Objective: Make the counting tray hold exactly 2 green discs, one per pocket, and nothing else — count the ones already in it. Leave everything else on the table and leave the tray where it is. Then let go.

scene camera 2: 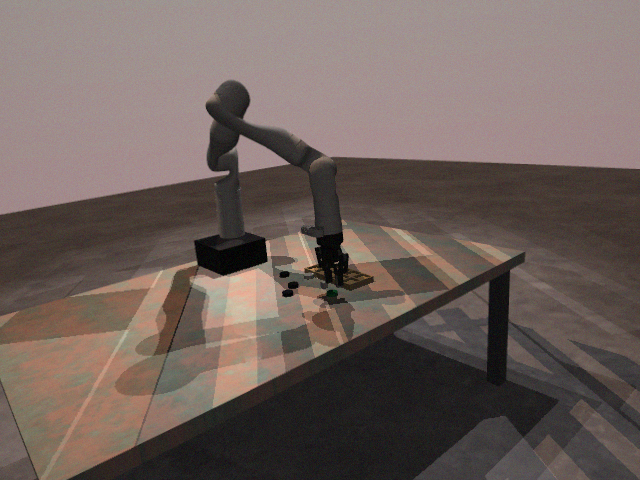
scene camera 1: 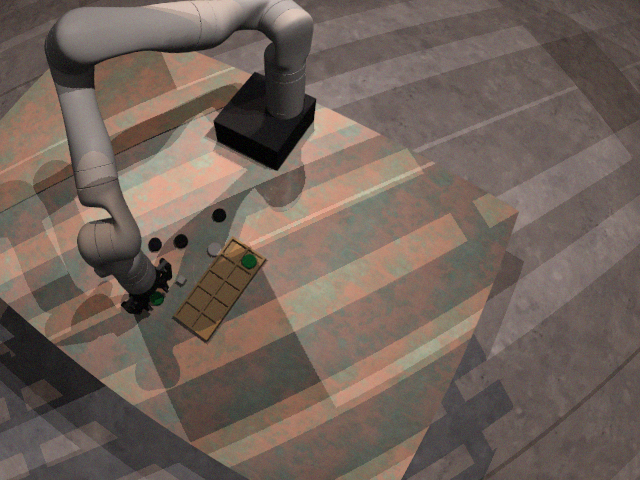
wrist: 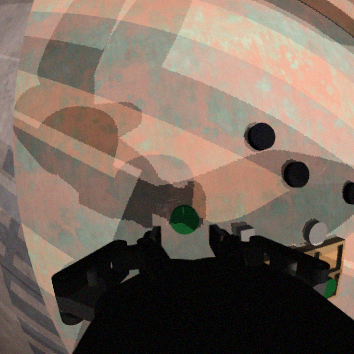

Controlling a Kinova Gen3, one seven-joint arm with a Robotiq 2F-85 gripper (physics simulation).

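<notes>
The tan counting tray (scene camera 1: 224, 293) (scene camera 2: 360, 285) (wrist: 327, 254) lies on the table, with two rows of pockets. One green disc (scene camera 1: 249, 260) (wrist: 329, 287) sits in an end pocket on the robot-base side, in the row farther from my gripper. Its other pockets look empty in scene camera 1. A second green disc (scene camera 1: 156, 298) (scene camera 2: 331, 293) (wrist: 184, 219) lies on the table outside the tray. My gripper (scene camera 1: 151, 293) (scene camera 2: 333, 282) (wrist: 184, 234) is partly open and empty, pointing down, low over the table at this loose disc. The exact fingertip height is hard to tell.
Three black discs (scene camera 1: 155, 244) (scene camera 1: 180, 240) (scene camera 1: 219, 214) lie toward the robot base. A light grey disc (scene camera 1: 214, 249) (scene camera 2: 308, 276) (wrist: 316, 232) lies beside the tray's base-side end. A small grey cube (scene camera 1: 180, 280) (scene camera 2: 324, 284) (wrist: 246, 232) lies between gripper and tray.
</notes>
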